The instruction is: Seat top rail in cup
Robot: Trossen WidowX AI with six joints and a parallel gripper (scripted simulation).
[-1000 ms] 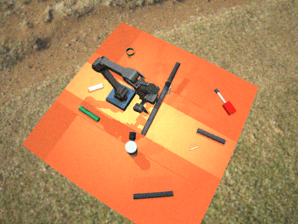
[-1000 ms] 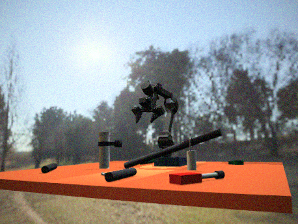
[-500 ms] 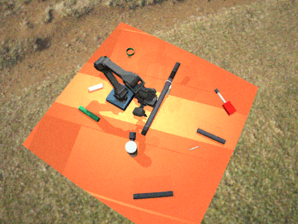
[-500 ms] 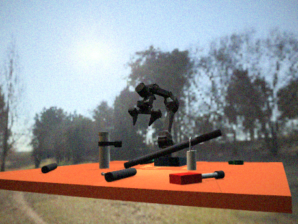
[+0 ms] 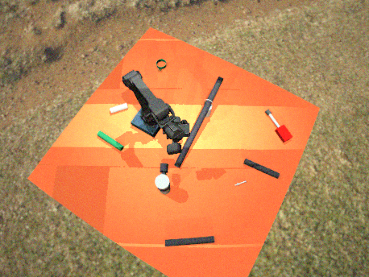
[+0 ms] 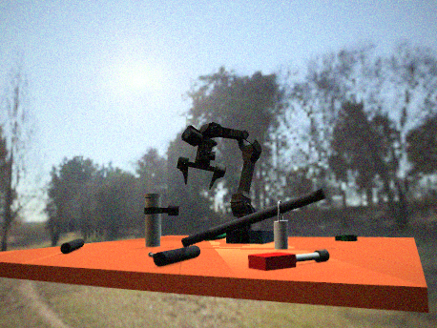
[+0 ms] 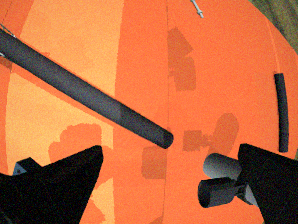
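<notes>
The dark rail-end cup lies 13 cm to the right of my gripper tip, 9 cm below it and 4 cm behind it. The rest, counted from my gripper tip: green cylinder 41 cm behind, 21 cm below, 4 cm to the right; white cylinder 45 cm behind, 21 cm below, 17 cm to the left; small pin 36 cm ahead, 22 cm below, 3 cm to the right.
</notes>
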